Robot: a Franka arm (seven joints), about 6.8 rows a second.
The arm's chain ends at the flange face. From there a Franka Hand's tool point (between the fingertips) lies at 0.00 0.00 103.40 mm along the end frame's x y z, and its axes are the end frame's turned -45 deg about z.
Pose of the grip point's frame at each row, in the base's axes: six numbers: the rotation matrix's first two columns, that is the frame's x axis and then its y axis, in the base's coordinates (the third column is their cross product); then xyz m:
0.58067 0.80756 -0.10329 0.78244 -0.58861 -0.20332 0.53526 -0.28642 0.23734
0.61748 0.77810 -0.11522 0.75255 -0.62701 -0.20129 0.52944 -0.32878 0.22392
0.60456 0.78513 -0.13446 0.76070 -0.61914 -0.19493 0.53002 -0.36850 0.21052
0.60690 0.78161 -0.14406 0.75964 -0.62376 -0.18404 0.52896 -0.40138 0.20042
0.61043 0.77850 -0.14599 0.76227 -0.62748 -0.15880 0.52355 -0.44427 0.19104
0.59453 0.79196 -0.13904 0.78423 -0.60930 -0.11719 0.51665 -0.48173 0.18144
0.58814 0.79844 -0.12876 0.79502 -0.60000 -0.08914 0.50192 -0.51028 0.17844
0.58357 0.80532 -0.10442 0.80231 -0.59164 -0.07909 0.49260 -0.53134 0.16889
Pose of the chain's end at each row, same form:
0.96386 0.15482 -0.21681 0.14267 -0.98724 -0.07073 0.55852 -0.29027 0.33802
0.96876 0.10684 -0.22381 0.09551 -0.99356 -0.06086 0.55310 -0.33267 0.32450
0.96538 0.11737 -0.23291 0.11041 -0.99297 -0.04276 0.55445 -0.37011 0.31098
0.96629 0.11162 -0.23200 0.10800 -0.99375 -0.02827 0.55313 -0.40161 0.30096
0.97065 0.10679 -0.21552 0.10737 -0.99418 -0.00906 0.54580 -0.44279 0.29201
0.97493 0.12916 -0.18118 0.13414 -0.99084 0.01545 0.53501 -0.47766 0.28312
0.97804 0.14032 -0.15408 0.14629 -0.98885 0.02802 0.51727 -0.50512 0.28056
0.97997 0.15109 -0.12976 0.15467 -0.98780 0.01791 0.50557 -0.52745 0.27140

